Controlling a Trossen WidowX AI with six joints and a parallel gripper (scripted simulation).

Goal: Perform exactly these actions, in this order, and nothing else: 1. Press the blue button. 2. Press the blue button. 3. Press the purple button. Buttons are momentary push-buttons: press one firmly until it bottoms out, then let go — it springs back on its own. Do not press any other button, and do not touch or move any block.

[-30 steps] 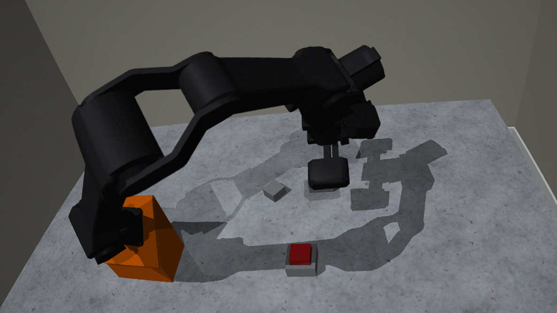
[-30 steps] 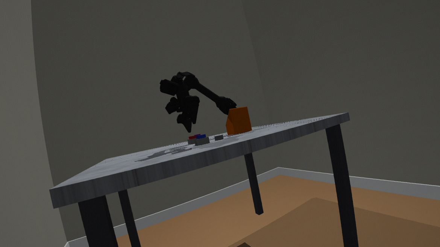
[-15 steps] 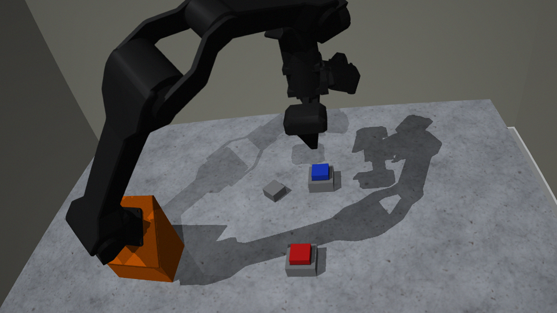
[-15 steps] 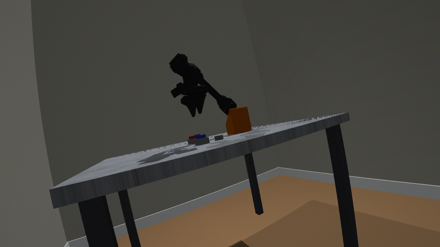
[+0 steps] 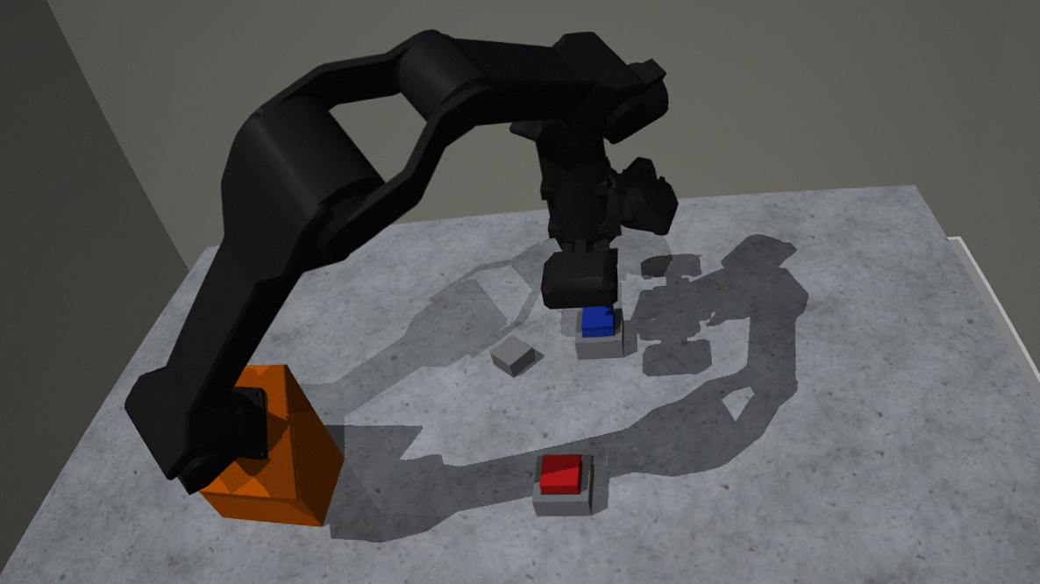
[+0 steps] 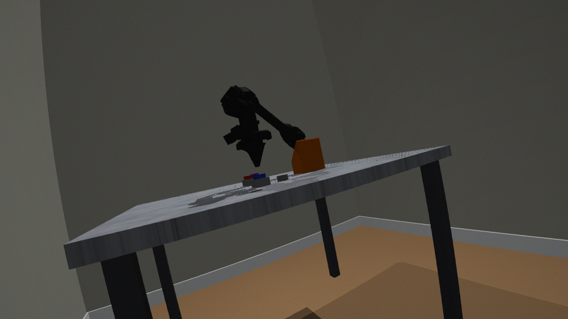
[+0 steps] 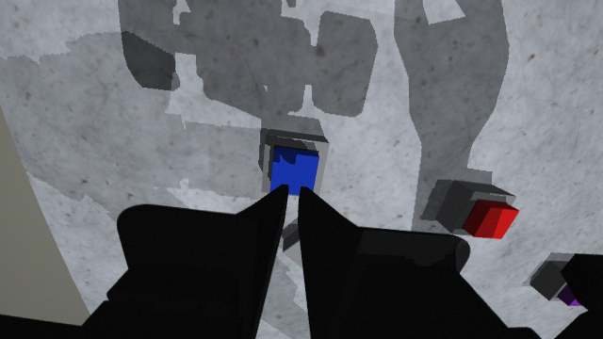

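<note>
Now: the blue button 30 mm below my gripper tip. From my gripper tip the other things lie so: small grey block: 90 mm behind, 30 mm to the right, 50 mm below; red button: 20 mm behind, 190 mm to the right, 30 mm below; purple button: 110 mm behind, 400 mm to the right, 30 mm below.
</note>
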